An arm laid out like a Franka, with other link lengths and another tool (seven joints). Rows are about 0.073 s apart.
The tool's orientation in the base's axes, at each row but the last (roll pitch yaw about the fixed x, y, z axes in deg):
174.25, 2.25, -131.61
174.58, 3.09, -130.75
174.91, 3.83, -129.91
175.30, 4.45, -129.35
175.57, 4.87, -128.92
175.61, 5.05, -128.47
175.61, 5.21, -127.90
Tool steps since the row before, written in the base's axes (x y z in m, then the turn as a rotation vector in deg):
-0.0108, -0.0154, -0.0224, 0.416, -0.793, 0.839
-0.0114, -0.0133, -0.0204, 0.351, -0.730, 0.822
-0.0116, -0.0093, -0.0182, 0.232, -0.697, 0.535
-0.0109, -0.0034, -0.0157, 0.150, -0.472, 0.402
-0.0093, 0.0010, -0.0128, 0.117, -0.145, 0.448
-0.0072, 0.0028, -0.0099, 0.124, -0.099, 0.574
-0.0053, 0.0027, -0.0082, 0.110, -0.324, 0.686
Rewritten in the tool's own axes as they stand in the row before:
0.0196, -0.0043, 0.0213, 0.283, -0.748, -0.930
0.0186, -0.0019, 0.0193, 0.279, -0.660, -0.905
0.0158, 0.0014, 0.0174, 0.349, -0.573, -0.613
0.0107, 0.0050, 0.0154, 0.238, -0.379, -0.454
0.0061, 0.0069, 0.0129, 0.001, -0.147, -0.462
0.0031, 0.0066, 0.0102, -0.050, -0.114, -0.582
0.0019, 0.0052, 0.0085, 0.125, -0.231, -0.720

